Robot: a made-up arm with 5 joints.
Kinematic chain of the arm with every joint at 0, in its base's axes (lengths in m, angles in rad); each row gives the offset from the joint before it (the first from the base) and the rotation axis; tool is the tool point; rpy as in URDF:
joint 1: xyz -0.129 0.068 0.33 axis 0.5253 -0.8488 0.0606
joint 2: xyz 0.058 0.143 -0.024 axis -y
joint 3: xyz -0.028 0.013 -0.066 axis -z
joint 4: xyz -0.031 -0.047 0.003 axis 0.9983 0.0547 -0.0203
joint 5: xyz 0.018 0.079 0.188 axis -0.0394 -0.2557 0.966
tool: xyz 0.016 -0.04 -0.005 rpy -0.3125 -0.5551 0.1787
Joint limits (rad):
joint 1: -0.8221..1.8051
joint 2: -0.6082..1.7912
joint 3: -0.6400..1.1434
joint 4: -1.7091..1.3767
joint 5: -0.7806..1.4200
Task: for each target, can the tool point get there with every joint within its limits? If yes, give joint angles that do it. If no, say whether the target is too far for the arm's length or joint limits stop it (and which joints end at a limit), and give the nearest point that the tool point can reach.
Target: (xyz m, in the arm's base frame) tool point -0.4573 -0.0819 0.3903
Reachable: no: joint limits stop it (at a limit: joint 1, joint 2, joint 3, joint 5) | nearest point -0.2926 0.0068 0.3803 | short by 0.187 m
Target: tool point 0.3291 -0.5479 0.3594
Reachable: no: too far | nearest point 0.0090 0.0156 0.3138 | short by 0.650 m
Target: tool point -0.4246 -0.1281 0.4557
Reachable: no: joint limits stop it (at a limit: joint 1, joint 2, joint 3, joint 5) | nearest point -0.2896 0.0102 0.4141 | short by 0.198 m
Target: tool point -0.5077 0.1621 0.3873
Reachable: no: joint limits stop it (at a limit: joint 1, joint 3, joint 5) | nearest point -0.3462 0.1712 0.4342 | short by 0.168 m
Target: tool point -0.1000 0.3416 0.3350
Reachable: yes | joints 0.1240 0.8498 0.3174 -0.8778 -0.3719
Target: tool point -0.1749 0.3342 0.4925
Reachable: yes | joints 1.4850 1.1685 -0.4646 -0.9811 0.8537
